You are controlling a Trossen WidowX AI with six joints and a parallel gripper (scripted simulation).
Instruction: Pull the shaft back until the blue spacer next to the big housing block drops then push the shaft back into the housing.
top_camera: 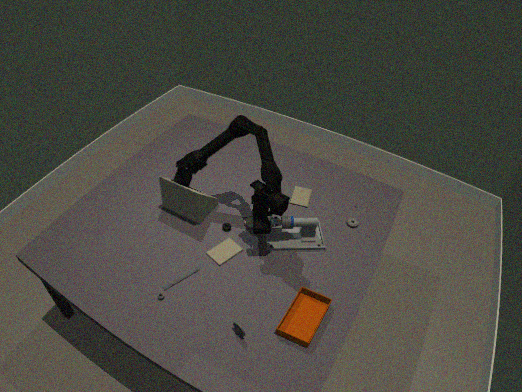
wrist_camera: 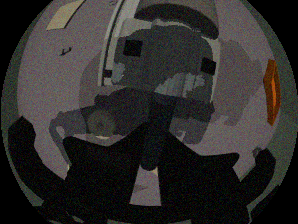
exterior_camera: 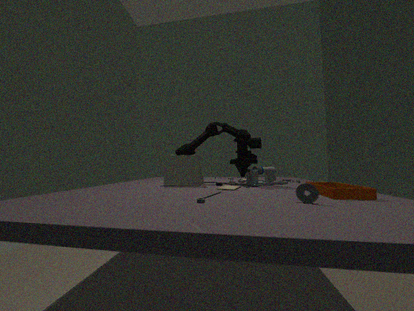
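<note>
The white ring lies 7 cm behind my gripper tip, 4 cm to the left of it and 4 cm below it. Round my gripper tip: black ring: 13 cm behind, 4 cm to the right, 4 cm below; dark shaft: 6 cm ahead, 5 cm to the left, 3 cm above; blue spacer: 10 cm ahead, 8 cm to the left, 3 cm above.
</note>
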